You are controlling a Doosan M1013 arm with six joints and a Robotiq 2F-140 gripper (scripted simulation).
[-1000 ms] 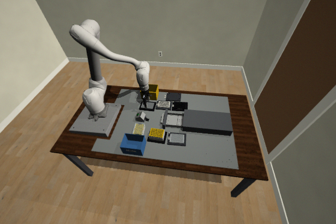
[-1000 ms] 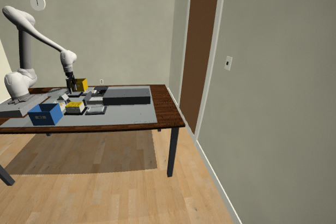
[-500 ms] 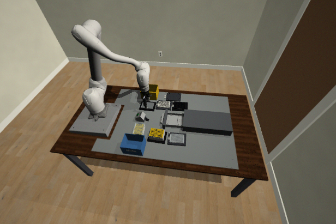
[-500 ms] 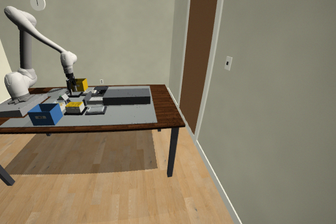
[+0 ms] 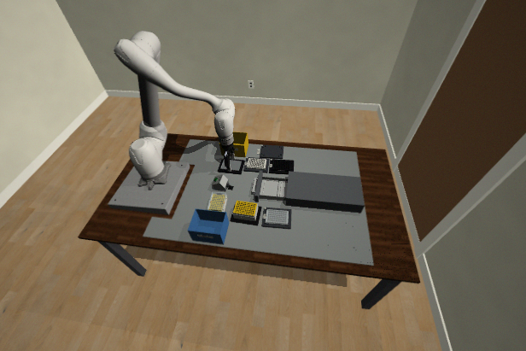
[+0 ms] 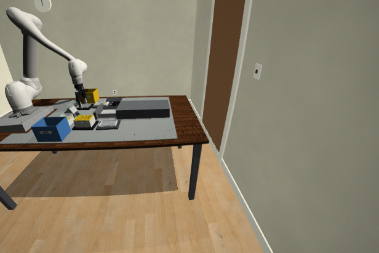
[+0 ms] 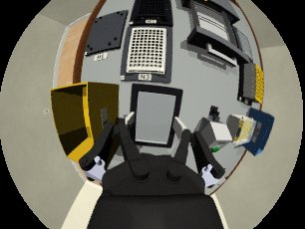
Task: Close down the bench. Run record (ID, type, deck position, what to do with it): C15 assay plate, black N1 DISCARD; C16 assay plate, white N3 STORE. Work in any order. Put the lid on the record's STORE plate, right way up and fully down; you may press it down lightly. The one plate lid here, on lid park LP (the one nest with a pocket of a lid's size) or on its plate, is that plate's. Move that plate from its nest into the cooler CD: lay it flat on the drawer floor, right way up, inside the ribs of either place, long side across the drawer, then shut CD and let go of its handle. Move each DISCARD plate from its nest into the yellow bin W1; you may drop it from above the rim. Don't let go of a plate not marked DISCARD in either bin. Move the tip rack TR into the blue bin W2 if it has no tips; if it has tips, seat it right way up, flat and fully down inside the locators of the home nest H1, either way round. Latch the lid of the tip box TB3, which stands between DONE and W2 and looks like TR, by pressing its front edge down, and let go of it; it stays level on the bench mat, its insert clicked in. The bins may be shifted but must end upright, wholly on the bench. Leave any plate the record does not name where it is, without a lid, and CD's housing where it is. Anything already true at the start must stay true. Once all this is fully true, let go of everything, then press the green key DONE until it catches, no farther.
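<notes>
My gripper is now 20 mm above the plate lid. Also, from my hand: black lid park: 30 mm below; then done key block: 70 mm behind, 160 mm to the right, 20 mm above; then yellow bin W1: 30 mm ahead, 160 mm to the left.
</notes>
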